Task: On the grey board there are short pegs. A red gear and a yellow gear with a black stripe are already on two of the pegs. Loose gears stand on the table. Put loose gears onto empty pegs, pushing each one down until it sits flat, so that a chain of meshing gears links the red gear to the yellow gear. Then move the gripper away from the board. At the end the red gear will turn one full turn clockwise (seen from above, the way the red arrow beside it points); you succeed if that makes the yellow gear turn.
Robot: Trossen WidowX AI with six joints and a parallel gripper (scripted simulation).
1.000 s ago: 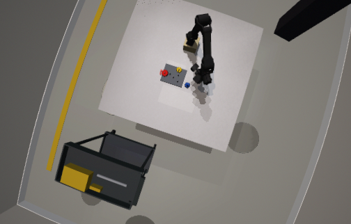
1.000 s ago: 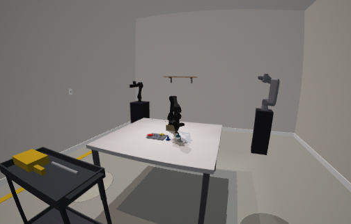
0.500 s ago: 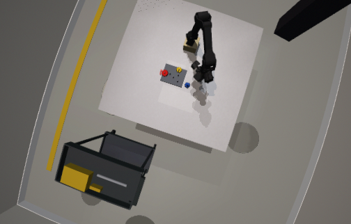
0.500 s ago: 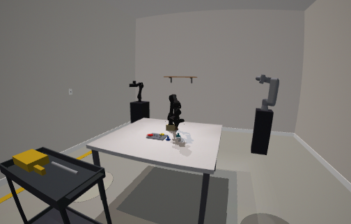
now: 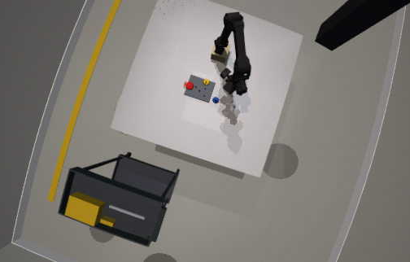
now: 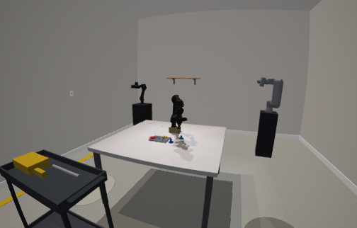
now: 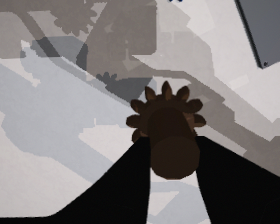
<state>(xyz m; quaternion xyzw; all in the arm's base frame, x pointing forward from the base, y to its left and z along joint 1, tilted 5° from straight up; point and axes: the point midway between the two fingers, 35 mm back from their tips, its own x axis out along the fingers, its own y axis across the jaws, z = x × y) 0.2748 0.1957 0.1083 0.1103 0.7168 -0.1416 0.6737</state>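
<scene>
Right now my gripper tip is 7 cm past the teal gear and 16 cm above it. From my gripper tip the other things lie so: yellow gear: 1 cm behind, 19 cm to the right, 16 cm below; blue gear: 8 cm ahead, 6 cm to the right, 16 cm below; brown gear: 1 cm below.
</scene>
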